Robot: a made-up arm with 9 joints. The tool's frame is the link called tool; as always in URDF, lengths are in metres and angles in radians. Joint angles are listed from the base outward.
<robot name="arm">
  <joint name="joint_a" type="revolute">
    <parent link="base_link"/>
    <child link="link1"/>
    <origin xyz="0 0 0.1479"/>
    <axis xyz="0 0 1"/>
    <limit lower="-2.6" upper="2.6"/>
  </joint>
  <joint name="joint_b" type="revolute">
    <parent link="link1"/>
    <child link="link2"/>
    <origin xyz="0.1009 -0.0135 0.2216"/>
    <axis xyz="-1 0 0"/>
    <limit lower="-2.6" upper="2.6"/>
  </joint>
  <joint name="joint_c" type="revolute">
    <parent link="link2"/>
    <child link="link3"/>
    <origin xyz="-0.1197 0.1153 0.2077"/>
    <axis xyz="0 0 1"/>
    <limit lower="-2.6" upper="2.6"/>
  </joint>
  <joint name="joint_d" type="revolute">
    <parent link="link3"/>
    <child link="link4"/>
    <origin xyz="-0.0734 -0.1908 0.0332"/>
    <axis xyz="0 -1 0"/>
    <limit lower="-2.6" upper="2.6"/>
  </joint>
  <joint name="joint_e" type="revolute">
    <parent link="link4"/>
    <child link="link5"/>
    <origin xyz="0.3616 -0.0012 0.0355"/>
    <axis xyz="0 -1 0"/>
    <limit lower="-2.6" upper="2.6"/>
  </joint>
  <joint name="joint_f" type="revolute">
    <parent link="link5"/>
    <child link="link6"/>
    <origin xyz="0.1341 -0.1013 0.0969"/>
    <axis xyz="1 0 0"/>
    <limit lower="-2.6" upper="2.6"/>
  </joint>
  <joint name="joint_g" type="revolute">
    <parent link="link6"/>
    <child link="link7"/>
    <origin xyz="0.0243 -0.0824 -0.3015"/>
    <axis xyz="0 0 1"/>
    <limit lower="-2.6" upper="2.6"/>
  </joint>
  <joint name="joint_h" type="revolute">
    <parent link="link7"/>
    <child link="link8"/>
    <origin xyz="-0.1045 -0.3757 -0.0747"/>
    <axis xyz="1 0 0"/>
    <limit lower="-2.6" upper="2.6"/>
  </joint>
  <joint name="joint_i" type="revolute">
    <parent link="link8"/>
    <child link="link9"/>
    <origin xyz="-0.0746 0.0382 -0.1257"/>
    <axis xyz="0 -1 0"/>
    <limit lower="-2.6" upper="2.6"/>
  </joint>
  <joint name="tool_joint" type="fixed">
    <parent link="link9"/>
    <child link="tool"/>
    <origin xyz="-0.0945 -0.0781 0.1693"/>
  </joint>
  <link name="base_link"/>
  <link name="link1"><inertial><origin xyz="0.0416 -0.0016 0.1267"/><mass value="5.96"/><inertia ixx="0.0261" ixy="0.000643" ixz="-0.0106" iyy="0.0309" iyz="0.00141" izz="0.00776"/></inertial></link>
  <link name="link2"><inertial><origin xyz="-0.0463 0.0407 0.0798"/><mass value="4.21"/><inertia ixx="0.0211" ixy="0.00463" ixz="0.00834" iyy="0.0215" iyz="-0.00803" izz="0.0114"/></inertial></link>
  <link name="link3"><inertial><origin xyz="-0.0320 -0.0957 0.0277"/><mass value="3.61"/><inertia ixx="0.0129" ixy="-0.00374" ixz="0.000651" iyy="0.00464" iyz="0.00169" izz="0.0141"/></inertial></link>
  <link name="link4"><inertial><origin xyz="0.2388 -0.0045 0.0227"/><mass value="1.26"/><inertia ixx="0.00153" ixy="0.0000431" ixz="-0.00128" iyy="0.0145" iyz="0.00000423" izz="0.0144"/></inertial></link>
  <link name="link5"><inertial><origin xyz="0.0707 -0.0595 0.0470"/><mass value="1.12"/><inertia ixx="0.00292" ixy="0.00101" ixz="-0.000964" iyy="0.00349" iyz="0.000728" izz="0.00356"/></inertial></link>
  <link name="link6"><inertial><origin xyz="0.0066 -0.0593 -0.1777"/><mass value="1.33"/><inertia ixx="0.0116" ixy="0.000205" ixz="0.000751" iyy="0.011" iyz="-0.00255" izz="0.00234"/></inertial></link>
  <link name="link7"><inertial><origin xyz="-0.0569 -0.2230 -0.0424"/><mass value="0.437"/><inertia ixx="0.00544" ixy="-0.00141" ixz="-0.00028" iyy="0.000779" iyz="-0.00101" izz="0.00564"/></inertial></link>
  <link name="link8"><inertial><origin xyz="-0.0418 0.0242 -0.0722"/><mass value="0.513"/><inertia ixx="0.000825" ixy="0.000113" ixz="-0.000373" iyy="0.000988" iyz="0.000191" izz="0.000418"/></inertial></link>
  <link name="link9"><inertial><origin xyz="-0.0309 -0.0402 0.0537"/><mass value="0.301"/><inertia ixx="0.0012" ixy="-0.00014" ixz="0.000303" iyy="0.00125" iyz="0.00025" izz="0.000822"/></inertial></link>
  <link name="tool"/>
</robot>
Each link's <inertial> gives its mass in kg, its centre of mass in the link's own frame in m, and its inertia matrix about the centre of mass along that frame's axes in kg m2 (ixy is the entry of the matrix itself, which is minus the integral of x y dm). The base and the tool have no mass. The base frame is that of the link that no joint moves.
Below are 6 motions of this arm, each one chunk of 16 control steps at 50 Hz.
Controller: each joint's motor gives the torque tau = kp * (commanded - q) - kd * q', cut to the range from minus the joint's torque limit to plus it. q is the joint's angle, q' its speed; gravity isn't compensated. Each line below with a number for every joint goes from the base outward.
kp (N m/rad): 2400 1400 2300 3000 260 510 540 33 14
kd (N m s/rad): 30 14 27 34 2.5 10 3.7 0.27 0.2
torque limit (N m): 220 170 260 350 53 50 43 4.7 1.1
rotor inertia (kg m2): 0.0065 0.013 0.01 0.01 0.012 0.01 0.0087 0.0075 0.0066
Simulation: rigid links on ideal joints. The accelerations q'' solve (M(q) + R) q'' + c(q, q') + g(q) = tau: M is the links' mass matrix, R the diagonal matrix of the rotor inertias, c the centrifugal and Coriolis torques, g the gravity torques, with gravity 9.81 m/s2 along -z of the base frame. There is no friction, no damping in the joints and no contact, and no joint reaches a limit. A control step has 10 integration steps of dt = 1/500 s. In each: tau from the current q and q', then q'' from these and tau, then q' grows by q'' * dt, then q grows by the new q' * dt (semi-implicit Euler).
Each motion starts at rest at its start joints. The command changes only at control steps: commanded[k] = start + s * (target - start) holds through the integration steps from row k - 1 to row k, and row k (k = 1, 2, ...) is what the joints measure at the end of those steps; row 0 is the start. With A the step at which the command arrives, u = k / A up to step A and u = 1 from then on. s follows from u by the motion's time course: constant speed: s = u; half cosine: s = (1 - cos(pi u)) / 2; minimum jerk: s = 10 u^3 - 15 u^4 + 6 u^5; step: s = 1 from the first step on.
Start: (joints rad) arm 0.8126 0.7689 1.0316 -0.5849 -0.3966 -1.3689 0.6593 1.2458 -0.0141
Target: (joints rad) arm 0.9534 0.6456 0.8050 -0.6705 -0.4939 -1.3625 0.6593 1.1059 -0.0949
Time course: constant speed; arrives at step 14
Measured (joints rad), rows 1 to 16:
1: 0.8223 0.7708 1.0239 -0.5908 -0.4048 -1.3732 0.6596 1.2371 -0.0141
2: 0.8355 0.7689 1.0133 -0.5987 -0.4220 -1.3786 0.6628 1.2315 -0.0194
3: 0.8472 0.7607 1.0013 -0.6061 -0.4420 -1.3835 0.6683 1.2322 -0.0343
4: 0.8573 0.7504 0.9870 -0.6131 -0.4585 -1.3863 0.6717 1.2314 -0.0567
5: 0.8664 0.7408 0.9701 -0.6198 -0.4682 -1.3860 0.6718 1.2225 -0.0776
6: 0.8747 0.7314 0.9510 -0.6260 -0.4720 -1.3826 0.6698 1.2049 -0.0886
7: 0.8828 0.7211 0.9308 -0.6317 -0.4729 -1.3771 0.6670 1.1829 -0.0877
8: 0.8911 0.7101 0.9103 -0.6371 -0.4729 -1.3709 0.6641 1.1623 -0.0792
9: 0.8998 0.6994 0.8906 -0.6426 -0.4740 -1.3653 0.6617 1.1467 -0.0697
10: 0.9092 0.6897 0.8724 -0.6484 -0.4776 -1.3614 0.6603 1.1365 -0.0646
11: 0.9192 0.6808 0.8560 -0.6546 -0.4844 -1.3597 0.6603 1.1294 -0.0666
12: 0.9297 0.6723 0.8411 -0.6611 -0.4943 -1.3601 0.6616 1.1232 -0.0756
13: 0.9407 0.6639 0.8272 -0.6677 -0.5062 -1.3622 0.6638 1.1167 -0.0895
14: 0.9517 0.6552 0.8134 -0.6744 -0.5182 -1.3652 0.6660 1.1098 -0.1052
15: 0.9521 0.6513 0.8091 -0.6756 -0.5221 -1.3628 0.6667 1.1099 -0.1183
16: 0.9499 0.6534 0.8085 -0.6759 -0.5217 -1.3604 0.6661 1.1072 -0.1217

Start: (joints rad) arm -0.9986 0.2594 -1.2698 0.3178 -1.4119 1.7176 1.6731 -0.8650 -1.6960
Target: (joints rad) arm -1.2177 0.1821 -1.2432 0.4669 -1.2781 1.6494 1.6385 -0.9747 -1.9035
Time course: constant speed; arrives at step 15
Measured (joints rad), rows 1 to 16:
1: -1.0088 0.2554 -1.2654 0.3223 -1.4132 1.7138 1.6696 -0.8667 -1.7041
2: -1.0230 0.2482 -1.2633 0.3307 -1.4162 1.7063 1.6629 -0.8759 -1.7215
3: -1.0386 0.2411 -1.2632 0.3395 -1.4188 1.6970 1.6575 -0.8901 -1.7402
4: -1.0546 0.2352 -1.2634 0.3482 -1.4193 1.6876 1.6535 -0.9074 -1.7555
5: -1.0702 0.2303 -1.2628 0.3575 -1.4163 1.6792 1.6499 -0.9237 -1.7669
6: -1.0850 0.2259 -1.2612 0.3675 -1.4093 1.6727 1.6469 -0.9333 -1.7762
7: -1.0993 0.2216 -1.2590 0.3779 -1.3984 1.6681 1.6450 -0.9352 -1.7865
8: -1.1134 0.2170 -1.2565 0.3885 -1.3842 1.6653 1.6440 -0.9339 -1.7999
9: -1.1276 0.2121 -1.2543 0.3991 -1.3678 1.6637 1.6438 -0.9351 -1.8166
10: -1.1420 0.2070 -1.2523 0.4098 -1.3505 1.6625 1.6441 -0.9416 -1.8352
11: -1.1567 0.2020 -1.2506 0.4204 -1.3337 1.6611 1.6443 -0.9522 -1.8536
12: -1.1716 0.1972 -1.2492 0.4309 -1.3186 1.6590 1.6440 -0.9636 -1.8701
13: -1.1865 0.1926 -1.2479 0.4413 -1.3061 1.6560 1.6427 -0.9732 -1.8842
14: -1.2014 0.1881 -1.2465 0.4515 -1.2963 1.6520 1.6405 -0.9803 -1.8964
15: -1.2161 0.1835 -1.2448 0.4615 -1.2893 1.6471 1.6374 -0.9858 -1.9078
16: -1.2206 0.1841 -1.2478 0.4634 -1.2852 1.6449 1.6399 -0.9937 -1.9132

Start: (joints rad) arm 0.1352 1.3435 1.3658 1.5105 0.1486 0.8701 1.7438 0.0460 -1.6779
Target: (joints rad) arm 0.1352 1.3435 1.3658 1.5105 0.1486 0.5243 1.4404 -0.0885 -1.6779
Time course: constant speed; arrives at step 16
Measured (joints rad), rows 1 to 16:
1: 0.1373 1.3476 1.3675 1.5117 0.1578 0.8630 1.7296 0.0446 -1.6817
2: 0.1408 1.3545 1.3685 1.5112 0.1680 0.8462 1.7116 0.0297 -1.6854
3: 0.1436 1.3609 1.3693 1.5098 0.1670 0.8263 1.6928 0.0018 -1.6872
4: 0.1450 1.3664 1.3699 1.5080 0.1556 0.8050 1.6722 -0.0216 -1.6885
5: 0.1448 1.3716 1.3702 1.5059 0.1393 0.7820 1.6497 -0.0276 -1.6903
6: 0.1428 1.3771 1.3705 1.5036 0.1220 0.7573 1.6266 -0.0194 -1.6925
7: 0.1396 1.3829 1.3711 1.5012 0.1057 0.7315 1.6035 -0.0099 -1.6941
8: 0.1357 1.3885 1.3718 1.4990 0.0915 0.7054 1.5809 -0.0093 -1.6943
9: 0.1320 1.3934 1.3726 1.4970 0.0802 0.6797 1.5590 -0.0182 -1.6931
10: 0.1291 1.3973 1.3733 1.4954 0.0723 0.6549 1.5381 -0.0307 -1.6909
11: 0.1276 1.3996 1.3738 1.4945 0.0678 0.6317 1.5183 -0.0409 -1.6889
12: 0.1274 1.4001 1.3741 1.4943 0.0667 0.6103 1.4996 -0.0473 -1.6880
13: 0.1284 1.3989 1.3741 1.4948 0.0690 0.5905 1.4819 -0.0523 -1.6887
14: 0.1303 1.3961 1.3740 1.4958 0.0746 0.5719 1.4651 -0.0593 -1.6906
15: 0.1326 1.3922 1.3737 1.4973 0.0834 0.5537 1.4488 -0.0696 -1.6929
16: 0.1350 1.3875 1.3732 1.4991 0.0948 0.5355 1.4327 -0.0827 -1.6944

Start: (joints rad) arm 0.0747 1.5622 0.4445 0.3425 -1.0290 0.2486 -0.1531 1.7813 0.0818
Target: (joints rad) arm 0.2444 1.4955 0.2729 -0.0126 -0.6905 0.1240 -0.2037 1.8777 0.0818
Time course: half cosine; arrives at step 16
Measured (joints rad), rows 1 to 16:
1: 0.0761 1.5678 0.4440 0.3393 -1.0231 0.2507 -0.1528 1.7811 0.0814
2: 0.0806 1.5768 0.4443 0.3300 -1.0091 0.2532 -0.1569 1.7802 0.0818
3: 0.0880 1.5841 0.4422 0.3145 -0.9891 0.2538 -0.1617 1.7832 0.0869
4: 0.0979 1.5853 0.4351 0.2932 -0.9649 0.2507 -0.1652 1.7909 0.0951
5: 0.1099 1.5790 0.4225 0.2669 -0.9381 0.2430 -0.1680 1.8008 0.1014
6: 0.1241 1.5670 0.4052 0.2367 -0.9097 0.2313 -0.1705 1.8097 0.1019
7: 0.1400 1.5531 0.3852 0.2036 -0.8803 0.2172 -0.1734 1.8170 0.0960
8: 0.1568 1.5408 0.3649 0.1690 -0.8505 0.2028 -0.1773 1.8235 0.0867
9: 0.1736 1.5320 0.3461 0.1340 -0.8208 0.1896 -0.1825 1.8305 0.0789
10: 0.1895 1.5266 0.3298 0.1002 -0.7917 0.1781 -0.1884 1.8384 0.0765
11: 0.2041 1.5230 0.3158 0.0690 -0.7641 0.1681 -0.1941 1.8470 0.0799
12: 0.2171 1.5195 0.3037 0.0416 -0.7390 0.1591 -0.1988 1.8551 0.0867
13: 0.2280 1.5152 0.2930 0.0190 -0.7178 0.1511 -0.2021 1.8613 0.0926
14: 0.2364 1.5105 0.2842 0.0020 -0.7016 0.1443 -0.2038 1.8648 0.0944
15: 0.2417 1.5063 0.2779 -0.0090 -0.6916 0.1395 -0.2046 1.8654 0.0916
16: 0.2437 1.5039 0.2751 -0.0134 -0.6884 0.1372 -0.2047 1.8638 0.0861

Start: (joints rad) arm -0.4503 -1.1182 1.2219 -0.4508 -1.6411 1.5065 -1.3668 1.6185 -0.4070
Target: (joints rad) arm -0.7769 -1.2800 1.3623 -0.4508 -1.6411 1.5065 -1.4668 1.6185 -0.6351
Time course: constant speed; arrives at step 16
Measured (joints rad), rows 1 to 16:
1: -0.4635 -1.1231 1.2281 -0.4569 -1.6423 1.5049 -1.3723 1.6239 -0.4137
2: -0.4848 -1.1317 1.2347 -0.4589 -1.6529 1.5032 -1.3815 1.6208 -0.4300
3: -0.5079 -1.1450 1.2418 -0.4581 -1.6609 1.5039 -1.3913 1.6148 -0.4465
4: -0.5300 -1.1602 1.2498 -0.4563 -1.6602 1.5047 -1.3970 1.6140 -0.4587
5: -0.5510 -1.1746 1.2588 -0.4546 -1.6527 1.5030 -1.3988 1.6195 -0.4712
6: -0.5713 -1.1877 1.2683 -0.4532 -1.6445 1.4993 -1.4000 1.6255 -0.4900
7: -0.5915 -1.1997 1.2776 -0.4525 -1.6399 1.4956 -1.4032 1.6267 -0.5154
8: -0.6120 -1.2104 1.2865 -0.4524 -1.6401 1.4934 -1.4092 1.6231 -0.5415
9: -0.6325 -1.2199 1.2951 -0.4529 -1.6433 1.4932 -1.4171 1.6185 -0.5616
10: -0.6529 -1.2282 1.3037 -0.4536 -1.6470 1.4946 -1.4258 1.6164 -0.5730
11: -0.6730 -1.2360 1.3125 -0.4544 -1.6498 1.4967 -1.4342 1.6170 -0.5782
12: -0.6931 -1.2441 1.3214 -0.4549 -1.6513 1.4988 -1.4419 1.6184 -0.5823
13: -0.7132 -1.2532 1.3303 -0.4552 -1.6519 1.5002 -1.4488 1.6189 -0.5898
14: -0.7336 -1.2634 1.3392 -0.4552 -1.6517 1.5006 -1.4549 1.6184 -0.6026
15: -0.7541 -1.2746 1.3479 -0.4549 -1.6509 1.5001 -1.4603 1.6178 -0.6199
16: -0.7748 -1.2863 1.3566 -0.4544 -1.6497 1.4990 -1.4653 1.6179 -0.6393

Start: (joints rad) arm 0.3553 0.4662 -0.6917 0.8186 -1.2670 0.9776 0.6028 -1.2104 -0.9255
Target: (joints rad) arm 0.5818 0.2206 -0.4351 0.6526 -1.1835 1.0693 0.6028 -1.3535 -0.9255
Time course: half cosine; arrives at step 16
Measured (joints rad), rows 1 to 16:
1: 0.3575 0.4685 -0.6905 0.8152 -1.2702 0.9775 0.6063 -1.2101 -0.9262
2: 0.3629 0.4699 -0.6842 0.8112 -1.2747 0.9780 0.6041 -1.2135 -0.9286
3: 0.3723 0.4668 -0.6736 0.8051 -1.2796 0.9802 0.5996 -1.2235 -0.9279
4: 0.3856 0.4561 -0.6587 0.7956 -1.2836 0.9842 0.5970 -1.2362 -0.9224
5: 0.4024 0.4362 -0.6397 0.7827 -1.2837 0.9897 0.5955 -1.2474 -0.9150
6: 0.4218 0.4079 -0.6174 0.7671 -1.2785 0.9964 0.5956 -1.2569 -0.9098
7: 0.4430 0.3744 -0.5930 0.7498 -1.2679 1.0040 0.5974 -1.2670 -0.9094
8: 0.4651 0.3399 -0.5672 0.7318 -1.2528 1.0122 0.6005 -1.2796 -0.9144
9: 0.4874 0.3082 -0.5412 0.7142 -1.2349 1.0208 0.6042 -1.2948 -0.9231
10: 0.5089 0.2819 -0.5160 0.6979 -1.2164 1.0299 0.6080 -1.3108 -0.9327
11: 0.5291 0.2615 -0.4925 0.6836 -1.1992 1.0396 0.6111 -1.3251 -0.9408
12: 0.5471 0.2464 -0.4717 0.6715 -1.1851 1.0497 0.6132 -1.3357 -0.9458
13: 0.5621 0.2351 -0.4545 0.6618 -1.1750 1.0599 0.6144 -1.3418 -0.9477
14: 0.5736 0.2265 -0.4415 0.6544 -1.1697 1.0691 0.6147 -1.3434 -0.9473
15: 0.5809 0.2202 -0.4334 0.6494 -1.1691 1.0764 0.6141 -1.3413 -0.9457
16: 0.5836 0.2167 -0.4305 0.6472 -1.1728 1.0808 0.6127 -1.3369 -0.9438

